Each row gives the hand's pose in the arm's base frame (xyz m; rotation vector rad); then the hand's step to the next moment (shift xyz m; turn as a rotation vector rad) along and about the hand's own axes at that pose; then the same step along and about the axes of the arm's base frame.
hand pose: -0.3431 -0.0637 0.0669 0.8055 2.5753 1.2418
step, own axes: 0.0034 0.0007 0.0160 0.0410 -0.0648 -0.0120
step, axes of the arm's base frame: 0.0034 0.0130 -0.0094 -0.0645 -0.0189 -0.0388
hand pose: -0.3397 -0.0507 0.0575 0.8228 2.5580 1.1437
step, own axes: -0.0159 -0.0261 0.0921 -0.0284 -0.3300 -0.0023
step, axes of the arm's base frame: 0.0403 0.0335 -0.0817 -0.1102 -0.1960 -0.2432
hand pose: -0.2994 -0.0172 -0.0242 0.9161 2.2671 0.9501
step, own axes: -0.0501 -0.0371 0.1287 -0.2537 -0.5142 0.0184
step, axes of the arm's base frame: 0.1034 -0.0038 -0.0988 -0.0229 -0.4520 -0.3525
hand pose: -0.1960 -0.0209 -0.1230 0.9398 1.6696 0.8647
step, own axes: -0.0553 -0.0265 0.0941 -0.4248 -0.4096 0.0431
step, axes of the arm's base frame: 0.0971 -0.0509 -0.0244 0.0549 -0.5552 -0.1972
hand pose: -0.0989 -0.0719 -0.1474 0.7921 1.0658 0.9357
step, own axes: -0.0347 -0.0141 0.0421 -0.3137 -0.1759 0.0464
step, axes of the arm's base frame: 0.0366 -0.0410 0.0124 0.0243 -0.3606 -0.0293
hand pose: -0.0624 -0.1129 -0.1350 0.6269 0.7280 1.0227
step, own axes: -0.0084 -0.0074 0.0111 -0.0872 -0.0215 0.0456
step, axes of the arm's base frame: 0.0098 -0.0119 0.0032 0.0179 -0.0936 0.0325
